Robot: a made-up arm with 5 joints. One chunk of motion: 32 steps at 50 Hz.
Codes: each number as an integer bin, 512 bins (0 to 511) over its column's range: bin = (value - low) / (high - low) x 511, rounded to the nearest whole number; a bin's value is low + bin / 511 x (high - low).
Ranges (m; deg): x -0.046..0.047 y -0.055..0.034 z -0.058..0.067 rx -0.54..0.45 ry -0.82..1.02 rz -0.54..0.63
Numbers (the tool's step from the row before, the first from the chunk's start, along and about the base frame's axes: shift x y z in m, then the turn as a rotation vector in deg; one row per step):
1: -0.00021 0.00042 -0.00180 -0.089 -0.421 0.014
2: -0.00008 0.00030 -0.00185 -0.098 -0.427 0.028
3: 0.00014 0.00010 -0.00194 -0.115 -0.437 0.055
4: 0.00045 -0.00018 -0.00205 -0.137 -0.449 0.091
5: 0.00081 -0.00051 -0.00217 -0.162 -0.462 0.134
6: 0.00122 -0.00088 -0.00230 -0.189 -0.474 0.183
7: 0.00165 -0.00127 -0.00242 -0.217 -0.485 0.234
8: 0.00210 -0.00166 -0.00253 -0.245 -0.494 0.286
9: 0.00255 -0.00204 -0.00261 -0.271 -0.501 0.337
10: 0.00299 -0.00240 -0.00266 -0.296 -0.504 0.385
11: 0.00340 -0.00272 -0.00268 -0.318 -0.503 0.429
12: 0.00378 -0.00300 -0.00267 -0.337 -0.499 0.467
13: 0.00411 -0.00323 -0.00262 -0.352 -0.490 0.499
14: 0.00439 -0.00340 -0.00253 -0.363 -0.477 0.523
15: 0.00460 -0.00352 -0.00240 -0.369 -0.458 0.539
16: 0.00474 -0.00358 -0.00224 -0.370 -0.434 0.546
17: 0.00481 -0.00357 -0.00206 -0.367 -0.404 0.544
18: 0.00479 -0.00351 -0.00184 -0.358 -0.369 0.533
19: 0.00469 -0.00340 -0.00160 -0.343 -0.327 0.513
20: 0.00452 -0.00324 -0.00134 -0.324 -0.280 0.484
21: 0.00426 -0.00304 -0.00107 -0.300 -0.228 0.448
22: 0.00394 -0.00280 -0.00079 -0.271 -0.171 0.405
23: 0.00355 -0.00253 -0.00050 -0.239 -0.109 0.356
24: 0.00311 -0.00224 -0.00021 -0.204 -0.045 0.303
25: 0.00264 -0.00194 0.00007 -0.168 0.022 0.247
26: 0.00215 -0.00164 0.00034 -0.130 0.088 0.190
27: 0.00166 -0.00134 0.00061 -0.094 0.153 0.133
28: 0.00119 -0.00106 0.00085 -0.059 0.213 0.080
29: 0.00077 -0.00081 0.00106 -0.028 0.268 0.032
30: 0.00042 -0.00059 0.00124 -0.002 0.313 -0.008
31: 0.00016 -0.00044 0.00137 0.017 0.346 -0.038
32: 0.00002 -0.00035 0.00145 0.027 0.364 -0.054
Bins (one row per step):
1: 252 318 230 233 111 242
2: 252 318 230 228 109 248
3: 254 316 229 219 106 260
4: 255 315 229 208 103 276
5: 257 313 228 195 99 294
6: 259 311 228 181 96 316
7: 262 308 227 167 93 338
8: 264 306 227 152 91 361
9: 267 304 226 139 89 383
10: 269 302 226 126 88 404
11: 271 300 226 115 88 423
12: 274 299 226 105 89 440
13: 275 297 226 97 92 454
14: 277 296 227 91 95 464
15: 278 296 227 88 101 471
16: 279 295 228 88 107 474
17: 279 295 229 89 116 473
18: 279 296 230 94 125 469
19: 279 296 231 102 137 460
20: 278 297 232 111 150 447
21: 276 298 233 124 164 432
22: 274 300 234 139 180 413
23: 272 301 235 155 197 391
24: 270 303 236 173 215 368
25: 267 305 237 192 234 344
26: 265 306 238 212 252 319
27: 262 308 240 230 270 294
28: 259 310 241 248 287 271
29: 257 311 241 264 302 250
30: 255 312 242 278 315 232
31: 254 313 243 288 324 219
32: 253 314 243 293 329 212

